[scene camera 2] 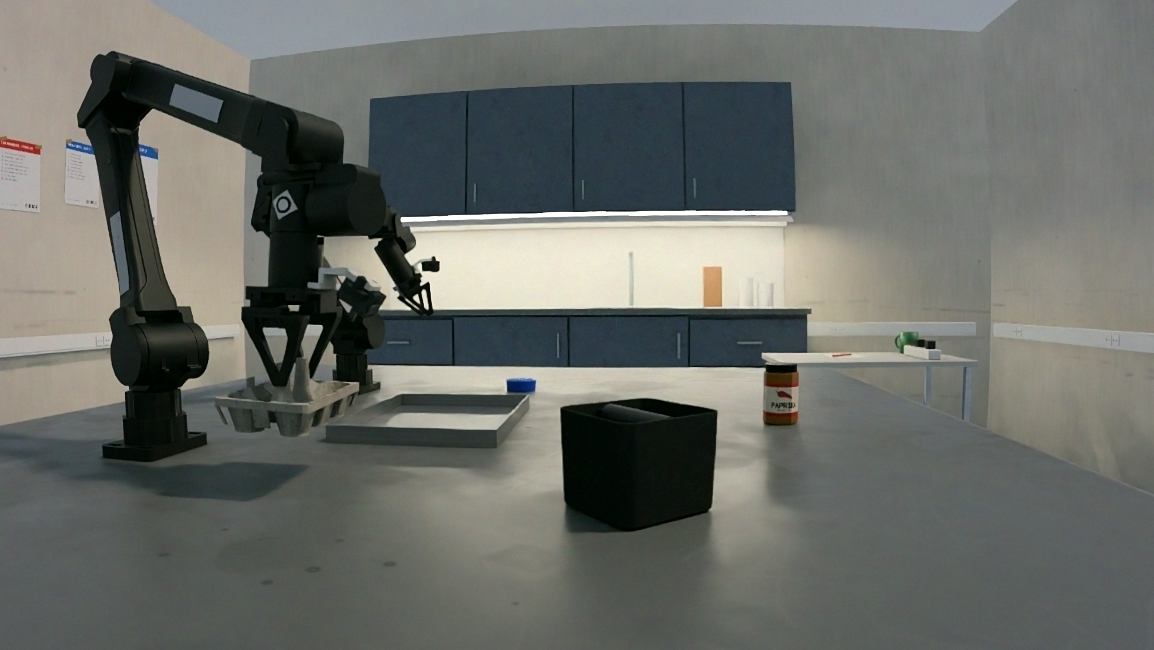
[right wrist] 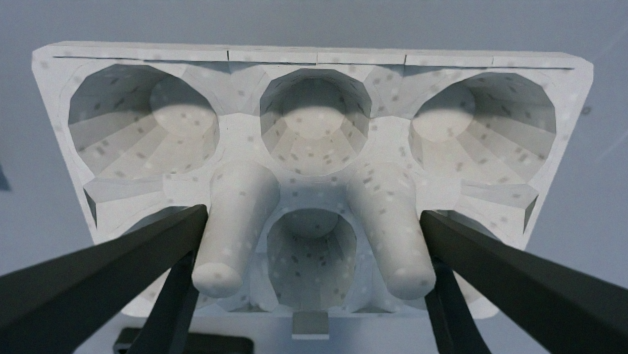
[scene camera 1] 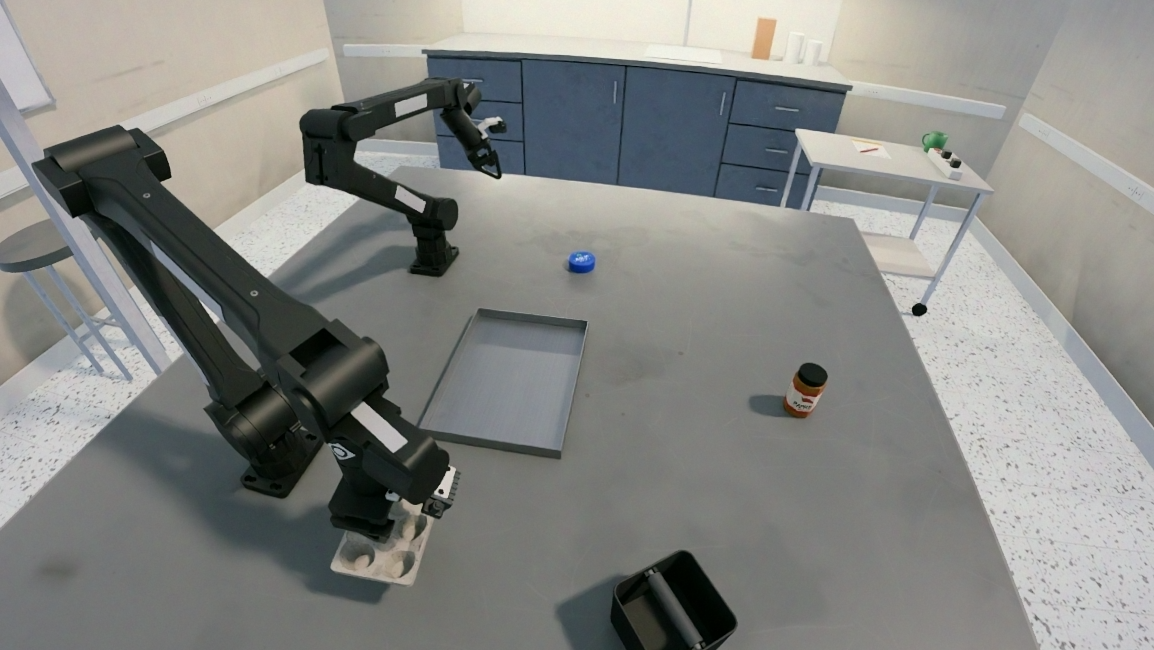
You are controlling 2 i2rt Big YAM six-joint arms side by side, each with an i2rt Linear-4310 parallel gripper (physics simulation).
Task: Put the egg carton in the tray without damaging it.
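Seen in the pictures: left gripper, fingertip midpoint: [scene camera 2: 427,314] [scene camera 1: 496,172]; right gripper, fingertip midpoint: [scene camera 2: 293,382] [right wrist: 313,224] [scene camera 1: 390,516]; left arm's base at its link origin: [scene camera 1: 435,262]; right arm's base at its link origin: [scene camera 2: 156,450] [scene camera 1: 284,463].
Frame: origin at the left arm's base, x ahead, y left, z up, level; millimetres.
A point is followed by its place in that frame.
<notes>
The pale grey egg carton [scene camera 1: 379,557] {x 281, y -745, z 87 mm} [scene camera 2: 294,419] {x 317, y -763, z 81 mm} [right wrist: 240,135] {x 296, y -673, z 87 mm} has two rows of cups and two upright posts. My right gripper [scene camera 2: 297,377] {x 279, y -700, z 109 mm} [right wrist: 313,224] {x 279, y -700, z 109 mm} is shut on the carton, its fingers against the outer sides of the two posts. The carton hangs roughly level above the table, with its shadow apart from it in scene camera 2. The right fingertips are hidden in scene camera 1. The grey tray [scene camera 1: 508,379] {x 310, y -342, z 2 mm} [scene camera 2: 411,436] {x 332, y -497, z 13 mm} is flat and empty, beyond the carton. My left gripper [scene camera 1: 489,165] {x 98, y 217, z 161 mm} [scene camera 2: 419,306] {x 98, y 217, z 161 mm} is open and empty, raised far behind the tray.
A black open box [scene camera 1: 620,621] {x 581, y -736, z 55 mm} [scene camera 2: 637,468] {x 641, y -789, z 55 mm} with a dark cylinder inside stands at the front. A paprika jar [scene camera 1: 804,393] {x 840, y -309, z 64 mm} [scene camera 2: 780,401] {x 845, y -310, z 38 mm} stands upright at the right. A blue lid [scene camera 1: 581,262] {x 365, y 52, z 25 mm} [scene camera 2: 520,385] {x 367, y 40, z 15 mm} lies behind the tray. The right arm's base is left of the tray.
</notes>
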